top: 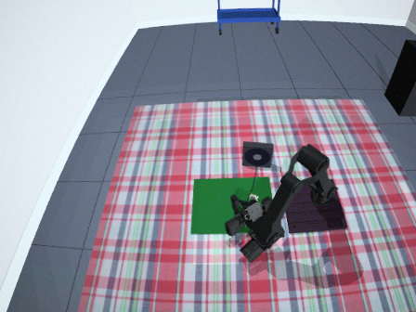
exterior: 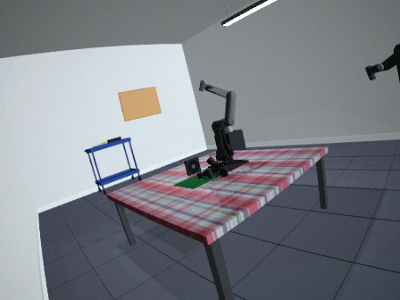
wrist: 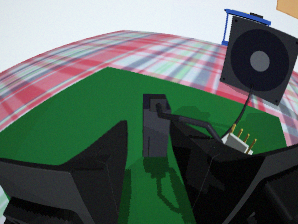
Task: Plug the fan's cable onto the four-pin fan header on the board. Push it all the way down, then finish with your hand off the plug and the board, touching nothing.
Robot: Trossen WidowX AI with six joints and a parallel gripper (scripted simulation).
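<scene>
Now: the dark fan plug 10 mm to the right of my gripper tip and 10 mm below it. The rest, counted from my gripper tip: black fan (90 mm behind, 200 mm to the right, 20 mm above); green board (10 mm ahead, 20 mm to the right, 50 mm below); white four-pin header (70 mm behind, 40 mm to the right, 40 mm below).
</scene>
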